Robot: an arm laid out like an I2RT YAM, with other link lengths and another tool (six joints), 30 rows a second.
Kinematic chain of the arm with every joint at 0, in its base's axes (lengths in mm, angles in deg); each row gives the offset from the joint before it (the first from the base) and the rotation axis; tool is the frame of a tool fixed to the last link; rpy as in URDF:
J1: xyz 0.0 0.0 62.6 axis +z
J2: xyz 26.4 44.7 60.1 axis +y
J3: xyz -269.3 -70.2 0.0 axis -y
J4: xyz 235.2 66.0 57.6 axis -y
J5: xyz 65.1 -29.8 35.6 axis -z
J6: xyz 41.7 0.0 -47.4 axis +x
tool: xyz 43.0 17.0 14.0 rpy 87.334 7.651 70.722
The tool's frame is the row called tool.
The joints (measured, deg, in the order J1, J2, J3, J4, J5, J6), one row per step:
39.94, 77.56, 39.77, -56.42, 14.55, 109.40
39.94, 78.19, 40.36, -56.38, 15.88, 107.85
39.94, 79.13, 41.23, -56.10, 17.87, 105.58
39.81, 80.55, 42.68, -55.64, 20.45, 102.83
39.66, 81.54, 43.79, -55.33, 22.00, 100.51
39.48, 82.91, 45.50, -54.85, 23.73, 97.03
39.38, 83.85, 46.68, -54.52, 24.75, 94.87
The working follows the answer.
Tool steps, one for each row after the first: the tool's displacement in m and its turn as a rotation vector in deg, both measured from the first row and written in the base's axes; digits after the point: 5 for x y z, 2 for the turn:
0.00355, 0.00104, 0.00128, -1.19, -0.47, 1.59
0.00919, 0.00294, 0.00311, -2.89, -1.30, 3.90
0.01791, 0.00608, 0.00608, -5.01, -2.52, 6.52
0.02417, 0.00872, 0.00824, -6.35, -3.13, 8.62
0.03303, 0.01345, 0.01143, -7.87, -3.78, 11.74
0.03890, 0.01684, 0.01347, -8.78, -4.17, 13.64

Tool pose at each row, in the base's axes (x y z in m, rotation vector in deg; rounded; the steps above come from the unrounded poses):
0.15551, 0.09261, 0.14514, 154.64, 36.59, -22.41
0.15906, 0.09366, 0.14642, 152.85, 38.11, -21.62
0.16470, 0.09556, 0.14825, 150.26, 40.25, -20.27
0.17342, 0.09869, 0.15122, 147.10, 42.45, -18.43
0.17968, 0.10133, 0.15338, 144.86, 44.39, -17.39
0.18854, 0.10606, 0.15657, 141.92, 47.44, -16.08
0.19441, 0.10946, 0.15861, 140.11, 49.28, -15.28

